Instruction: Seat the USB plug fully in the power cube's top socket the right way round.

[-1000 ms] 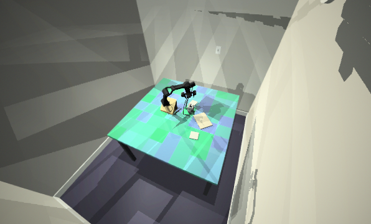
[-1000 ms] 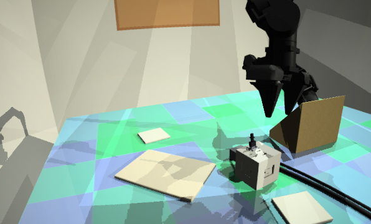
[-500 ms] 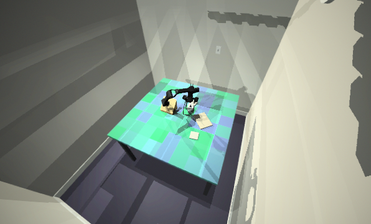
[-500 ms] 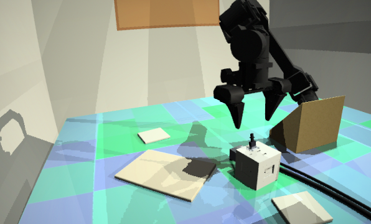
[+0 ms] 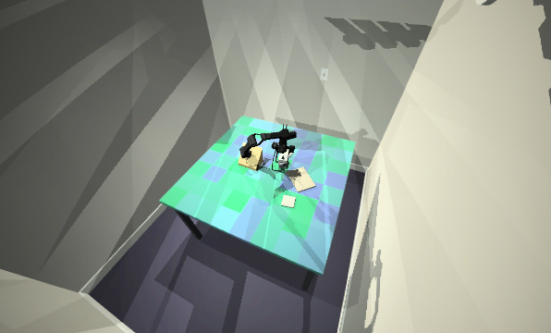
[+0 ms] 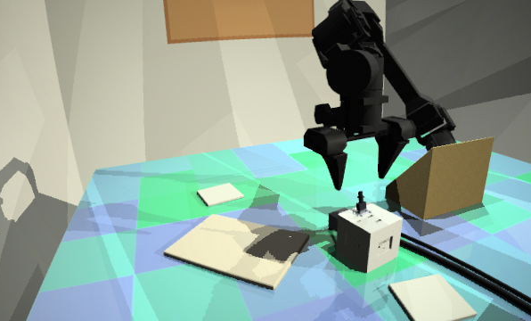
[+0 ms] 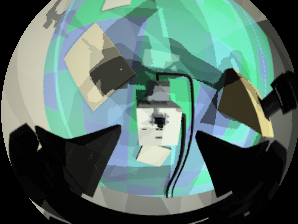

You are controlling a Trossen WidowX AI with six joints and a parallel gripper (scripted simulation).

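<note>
Now: gripper tip 4 cm above the small dark USB plug. Also, from my gripper tip: USB socket: 1 cm to the left, 6 cm below; large cream board: 20 cm ahead, 8 cm to the right, 12 cm below.
</note>
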